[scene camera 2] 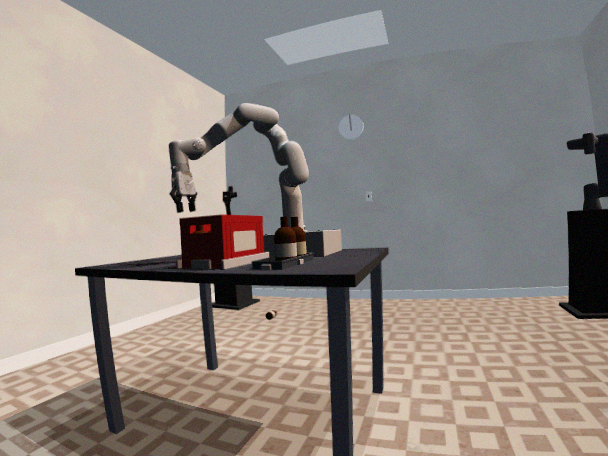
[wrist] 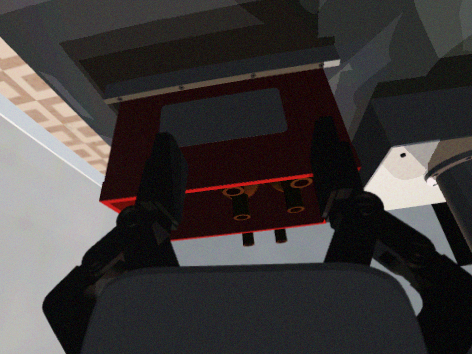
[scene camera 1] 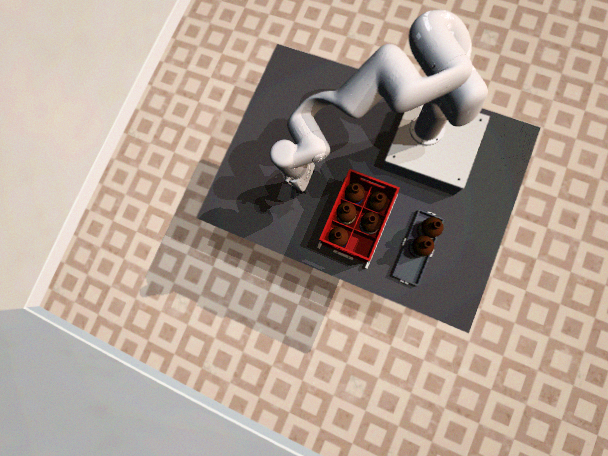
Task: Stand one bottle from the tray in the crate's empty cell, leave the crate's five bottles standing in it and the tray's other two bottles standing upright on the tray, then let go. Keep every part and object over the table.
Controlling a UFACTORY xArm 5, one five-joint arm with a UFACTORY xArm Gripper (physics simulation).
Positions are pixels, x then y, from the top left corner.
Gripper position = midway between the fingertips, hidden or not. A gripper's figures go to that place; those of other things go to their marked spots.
Labels:
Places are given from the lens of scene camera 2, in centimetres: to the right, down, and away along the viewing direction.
my gripper (scene camera 2: pixel 186 212): -49, -7, 126
brown bottle (scene camera 2: pixel 285 238): -6, 3, 102

